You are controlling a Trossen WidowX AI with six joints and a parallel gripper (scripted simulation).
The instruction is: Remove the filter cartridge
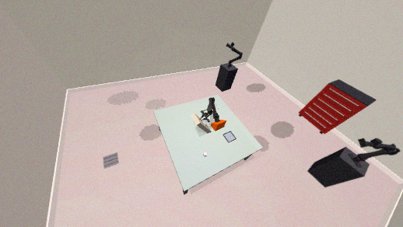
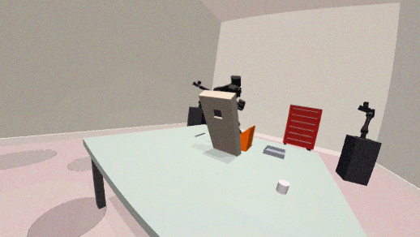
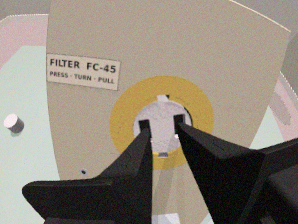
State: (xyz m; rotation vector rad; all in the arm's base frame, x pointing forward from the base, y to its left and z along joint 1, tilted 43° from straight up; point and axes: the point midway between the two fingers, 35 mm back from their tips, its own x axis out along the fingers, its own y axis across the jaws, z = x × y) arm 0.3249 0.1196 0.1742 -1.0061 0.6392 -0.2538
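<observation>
The white cylindrical tool lies 20 mm ahead of my gripper tip and 10 mm below it. The rest, counted from my gripper tip: grey tray: 380 mm behind, 320 mm to the left, 280 mm below.
</observation>
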